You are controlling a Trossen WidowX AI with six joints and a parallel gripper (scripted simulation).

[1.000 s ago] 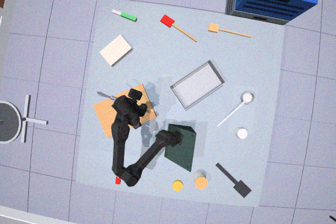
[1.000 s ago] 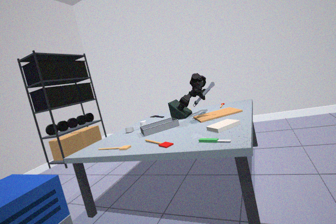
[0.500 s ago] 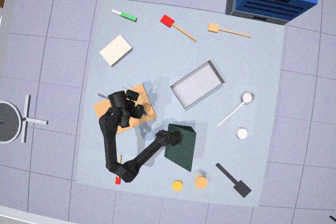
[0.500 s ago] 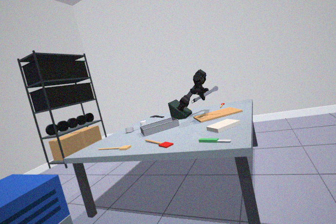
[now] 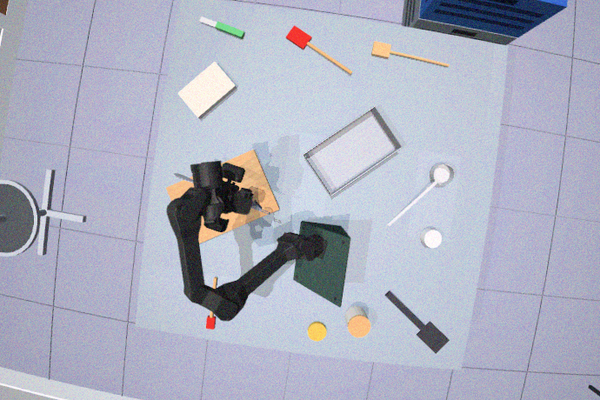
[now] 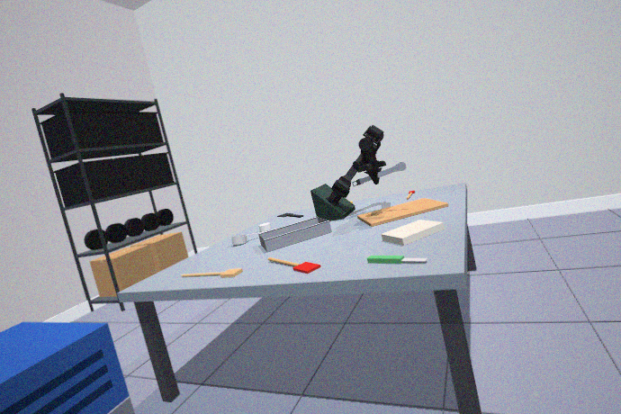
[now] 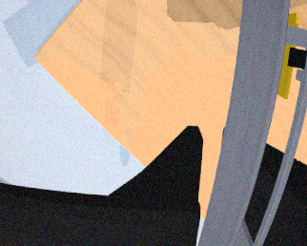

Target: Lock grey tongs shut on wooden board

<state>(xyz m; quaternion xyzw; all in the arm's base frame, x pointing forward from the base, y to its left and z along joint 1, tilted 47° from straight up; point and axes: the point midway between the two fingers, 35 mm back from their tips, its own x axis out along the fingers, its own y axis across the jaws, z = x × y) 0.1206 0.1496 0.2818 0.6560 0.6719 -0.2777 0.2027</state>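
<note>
My gripper tip is 40 mm to the left of the yellow piece, 30 mm below it and 10 mm past it. From my gripper tip the other things lie so: roasting tin (350 mm to the right, 230 mm ahead, 130 mm below); white block (330 mm ahead, 220 mm to the left, 140 mm below); wooden board (150 mm below, 60 mm to the left, 50 mm behind).
</note>
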